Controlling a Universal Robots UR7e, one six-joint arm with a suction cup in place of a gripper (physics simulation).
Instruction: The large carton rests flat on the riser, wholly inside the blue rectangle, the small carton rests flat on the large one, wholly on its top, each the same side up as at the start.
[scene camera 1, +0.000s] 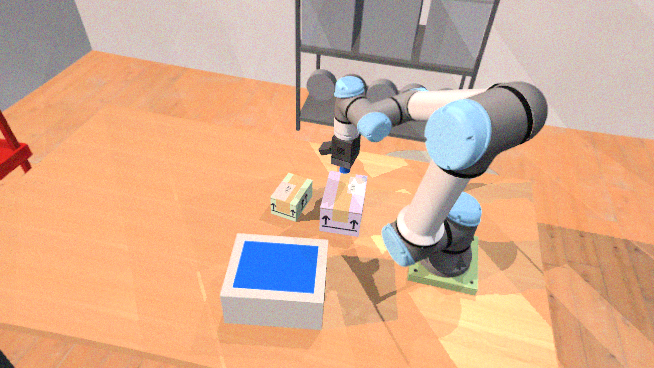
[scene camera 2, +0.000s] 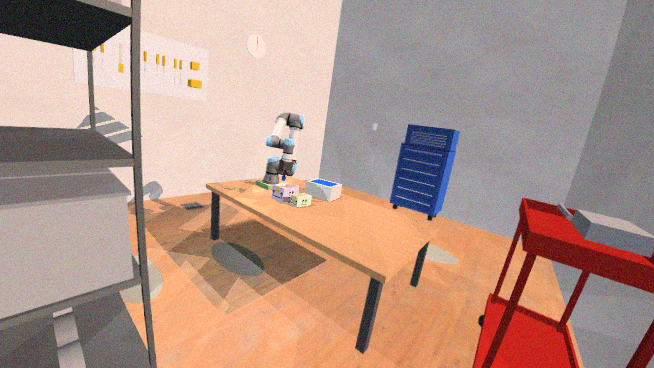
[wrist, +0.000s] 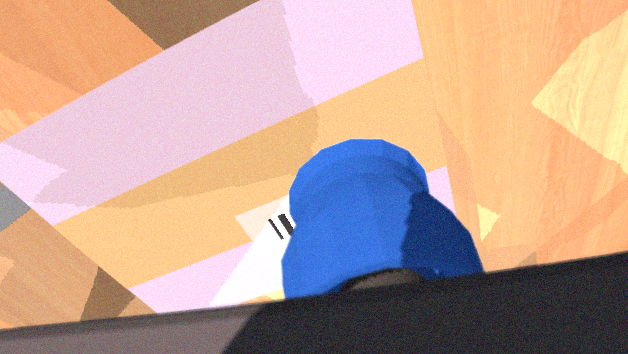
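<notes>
The large lilac carton (scene camera 1: 342, 203) (scene camera 2: 284, 190) (wrist: 175, 114) with a tan tape strip and arrows pointing up stands on the table. The small green carton (scene camera 1: 291, 196) (scene camera 2: 300, 199) stands just left of it. The white riser (scene camera 1: 274, 307) (scene camera 2: 322, 190) with the blue rectangle (scene camera 1: 276, 266) (scene camera 2: 327, 182) on top stands in front of them. My suction cup (scene camera 1: 344, 170) (wrist: 364, 211) hangs just above the far end of the large carton's top, near its white label. It holds nothing; I cannot tell whether it touches the top.
The arm's green base plate (scene camera 1: 445, 277) is bolted to the table (scene camera 2: 356, 228) right of the cartons. A grey shelf rack (scene camera 1: 298, 63) stands behind the table. A red cart (scene camera 2: 585, 256) and a blue tool cabinet (scene camera 2: 425, 169) stand on the floor.
</notes>
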